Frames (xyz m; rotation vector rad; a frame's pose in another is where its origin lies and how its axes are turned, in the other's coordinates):
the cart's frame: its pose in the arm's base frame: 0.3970 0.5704 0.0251 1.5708 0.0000 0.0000
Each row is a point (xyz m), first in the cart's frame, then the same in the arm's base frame.
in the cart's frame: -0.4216 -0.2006 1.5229
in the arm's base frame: -0.0246 -0.9525 -0.1755
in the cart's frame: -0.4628 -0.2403 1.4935
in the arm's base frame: -0.0658 -0.9231 -0.2152
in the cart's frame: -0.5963 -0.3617 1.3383
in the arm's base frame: -0.1993 -0.7679 -0.3366
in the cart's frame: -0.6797 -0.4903 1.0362
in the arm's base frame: -0.2827 -0.4658 -0.4652
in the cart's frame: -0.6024 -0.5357 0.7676
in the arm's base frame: -0.2054 -0.1972 -0.5106
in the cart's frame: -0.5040 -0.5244 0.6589
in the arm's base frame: -0.1070 -0.0885 -0.4993
